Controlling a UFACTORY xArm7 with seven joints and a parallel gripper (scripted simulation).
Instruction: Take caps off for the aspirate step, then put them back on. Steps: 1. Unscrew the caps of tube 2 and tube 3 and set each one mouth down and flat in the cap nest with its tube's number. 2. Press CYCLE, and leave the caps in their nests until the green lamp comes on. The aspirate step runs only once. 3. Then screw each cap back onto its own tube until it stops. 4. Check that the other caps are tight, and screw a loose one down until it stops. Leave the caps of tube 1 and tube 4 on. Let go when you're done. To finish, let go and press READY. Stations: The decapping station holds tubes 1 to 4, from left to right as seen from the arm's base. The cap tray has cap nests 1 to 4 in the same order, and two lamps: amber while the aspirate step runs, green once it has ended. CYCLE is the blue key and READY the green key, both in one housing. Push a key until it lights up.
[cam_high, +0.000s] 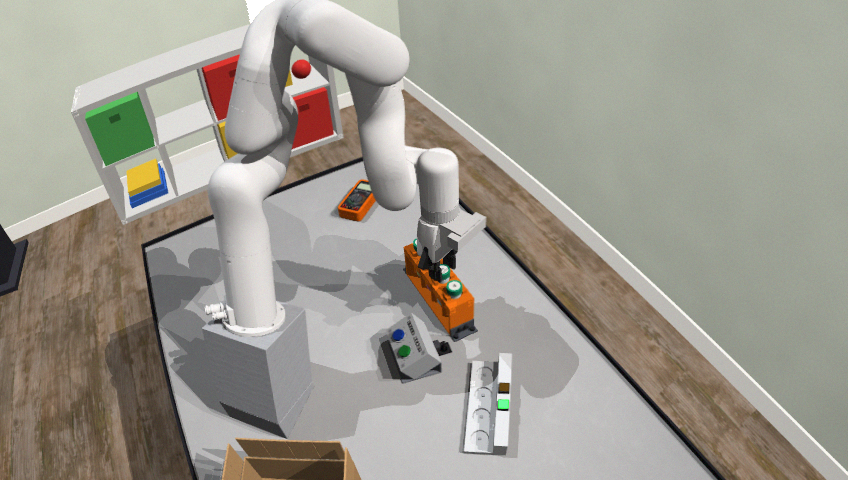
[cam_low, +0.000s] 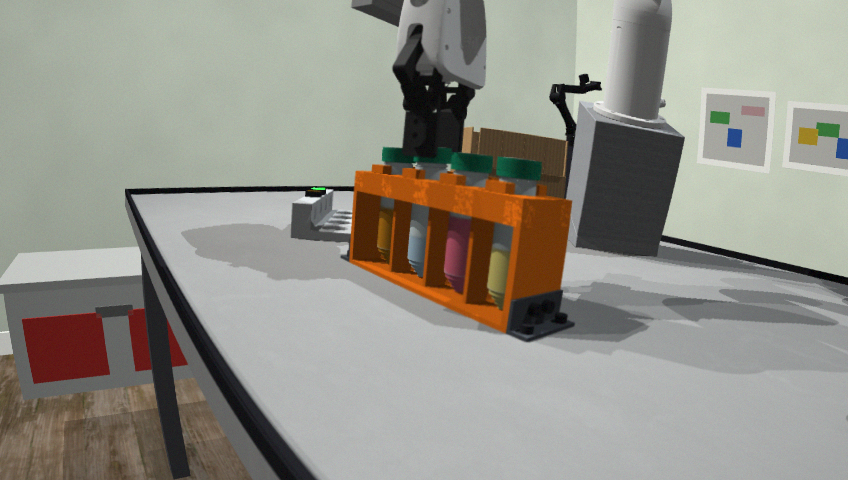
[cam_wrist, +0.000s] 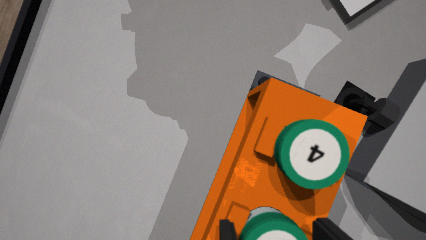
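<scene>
My hand is 2 cm above the cap 3. From my hand the other things lie so: cap 4: 5 cm to the right, 2 cm below; then tube 3 threaded neck: 2 cm below; then cap 2: 5 cm to the left, 2 cm below.
</scene>
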